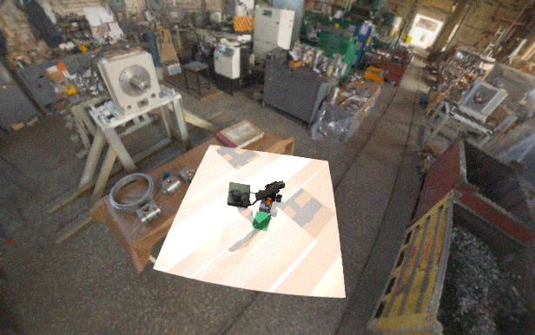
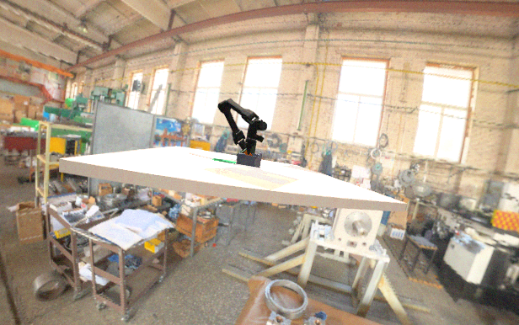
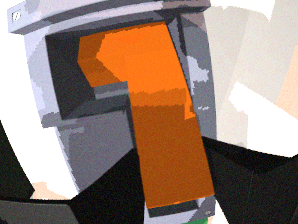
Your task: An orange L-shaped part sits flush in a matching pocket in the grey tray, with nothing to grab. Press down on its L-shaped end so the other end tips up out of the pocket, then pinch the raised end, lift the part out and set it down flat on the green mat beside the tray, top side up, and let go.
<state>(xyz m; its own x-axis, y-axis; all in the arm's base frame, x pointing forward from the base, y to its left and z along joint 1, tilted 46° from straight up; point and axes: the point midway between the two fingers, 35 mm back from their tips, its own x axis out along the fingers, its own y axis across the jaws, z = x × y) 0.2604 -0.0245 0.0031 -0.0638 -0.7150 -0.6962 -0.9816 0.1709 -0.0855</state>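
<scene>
Now: the green mat 4 cm behind my gripper tip, 14 cm to the right of it and 8 cm below it. Also, from my gripper tip: orange L-shaped part (1 cm behind, 4 cm to the left, 3 cm below).
</scene>
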